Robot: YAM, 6 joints.
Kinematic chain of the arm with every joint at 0, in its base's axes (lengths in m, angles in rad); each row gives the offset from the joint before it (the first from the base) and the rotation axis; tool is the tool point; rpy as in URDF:
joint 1: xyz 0 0 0.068 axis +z
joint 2: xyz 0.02 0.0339 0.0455 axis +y
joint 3: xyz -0.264 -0.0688 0 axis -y
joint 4: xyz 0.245 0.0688 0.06 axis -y
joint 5: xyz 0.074 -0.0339 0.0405 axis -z
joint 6: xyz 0.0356 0 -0.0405 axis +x
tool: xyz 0 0 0 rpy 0 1.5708 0
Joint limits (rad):
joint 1: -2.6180..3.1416
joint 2: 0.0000..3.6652
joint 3: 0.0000..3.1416
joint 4: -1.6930..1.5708
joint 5: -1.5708..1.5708
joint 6: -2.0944..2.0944
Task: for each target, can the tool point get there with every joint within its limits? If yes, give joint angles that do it. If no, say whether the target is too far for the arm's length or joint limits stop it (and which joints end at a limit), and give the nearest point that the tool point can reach.
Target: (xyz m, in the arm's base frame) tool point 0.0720 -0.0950 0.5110
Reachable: yes | joints -0.7652 0.8107 1.3503 -0.2594 0.5521 1.7796
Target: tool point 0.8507 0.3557 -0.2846
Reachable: no: too far | nearest point 0.5467 0.2286 -0.1392 | short by 0.360 m
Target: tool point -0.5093 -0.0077 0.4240
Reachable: yes | joints 0.0345 0.5503 2.7773 0.7757 -0.2795 1.5547
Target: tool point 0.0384 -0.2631 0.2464
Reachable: yes | joints -1.3049 1.2800 0.6611 0.3145 1.1251 -1.2778
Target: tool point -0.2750 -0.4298 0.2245
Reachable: yes | joints -2.1061 2.1856 1.7392 -0.0818 0.5063 -0.8832
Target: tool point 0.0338 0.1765 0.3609
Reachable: yes | joints 1.4549 0.7614 0.6226 0.5195 0.3802 -0.8996
